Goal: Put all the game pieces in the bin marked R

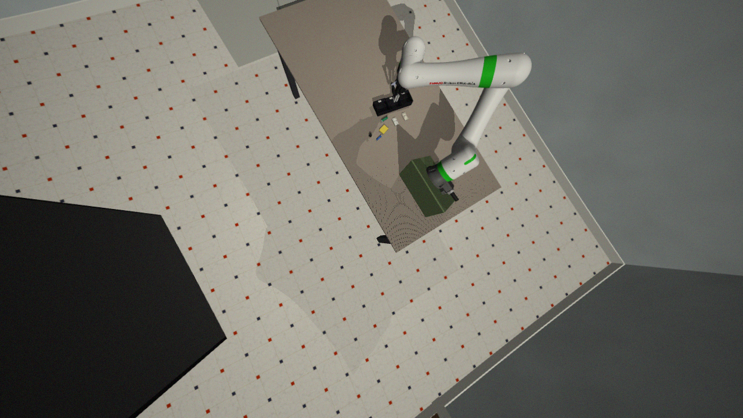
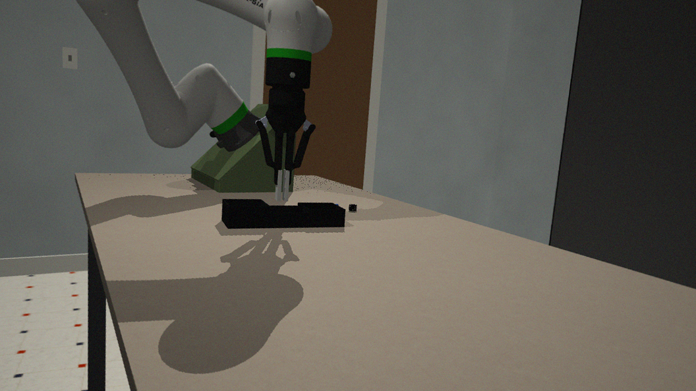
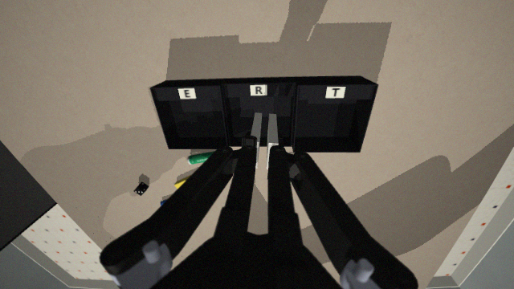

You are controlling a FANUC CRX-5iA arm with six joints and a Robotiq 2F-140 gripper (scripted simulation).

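My gripper is now 10 mm to the right of the bin R and 60 mm above it. The rest, counted from my hand: green battery (50 mm behind, 120 mm to the left, 80 mm below); then yellow block (100 mm behind, 160 mm to the left, 80 mm below); then blue battery (130 mm behind, 220 mm to the left, 80 mm below).
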